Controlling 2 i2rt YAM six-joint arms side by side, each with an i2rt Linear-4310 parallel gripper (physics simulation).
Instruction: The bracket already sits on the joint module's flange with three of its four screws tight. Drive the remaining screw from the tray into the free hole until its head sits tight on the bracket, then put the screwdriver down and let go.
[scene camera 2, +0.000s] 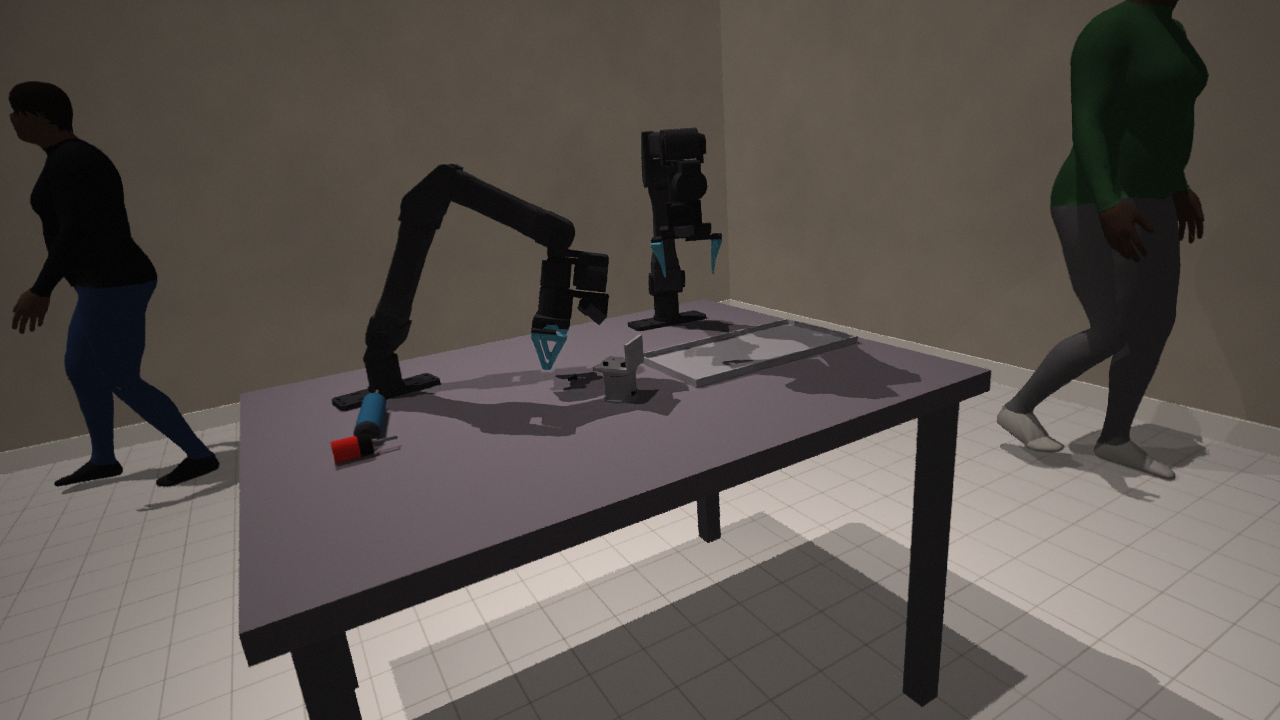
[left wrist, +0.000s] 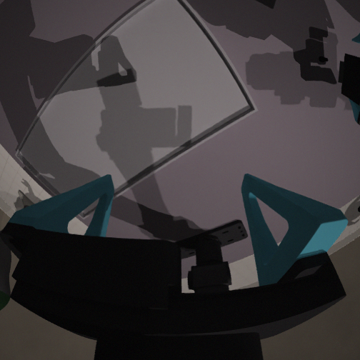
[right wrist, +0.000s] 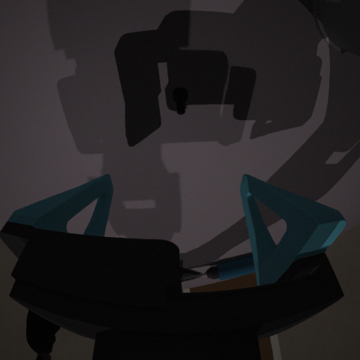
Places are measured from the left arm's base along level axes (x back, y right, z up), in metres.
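Pixels of known places: left gripper, fingertip midpoint: (scene camera 2: 688, 275); right gripper, fingertip midpoint: (scene camera 2: 548, 364); left arm's base, origin of the base link: (scene camera 2: 667, 322); right arm's base, origin of the base link: (scene camera 2: 387, 393).
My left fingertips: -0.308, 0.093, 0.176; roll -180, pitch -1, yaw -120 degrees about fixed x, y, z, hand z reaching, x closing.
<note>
Ahead of a thing's pixels: the offset from my left fingertips to its top centre, as dx, dy, dz. "pt": to the spot under its first point.
The pale grey joint module {-0.137, +0.223, -0.112} (scene camera 2: 619, 385) stands mid-table with the bracket (scene camera 2: 633, 351) on top; dark spots show there, but the free hole cannot be made out. A black screw (right wrist: 180, 100) (left wrist: 323, 59) lies on the table, outside the tray {-0.043, -0.110, -0.160} (scene camera 2: 733, 373) (left wrist: 251, 108). The screwdriver's blue handle {pt -0.074, +0.645, -0.136} (scene camera 2: 370, 416) (right wrist: 236, 269) lies near the right arm's base, against a red-and-black part {-0.137, +0.660, -0.142} (scene camera 2: 345, 449) with a thin shaft. My right gripper (scene camera 2: 548, 365) (right wrist: 176, 181) is open and empty, above the table beside the module. My left gripper (scene camera 2: 689, 273) (left wrist: 177, 181) is open and empty, high behind the tray.
The table's front edge (scene camera 2: 572, 539) runs across the scene view. Arm shadows cover parts of the tray and table. A person in black (scene camera 2: 89, 214) stands beyond the table at the left, another in green (scene camera 2: 1132, 116) at the right.
</note>
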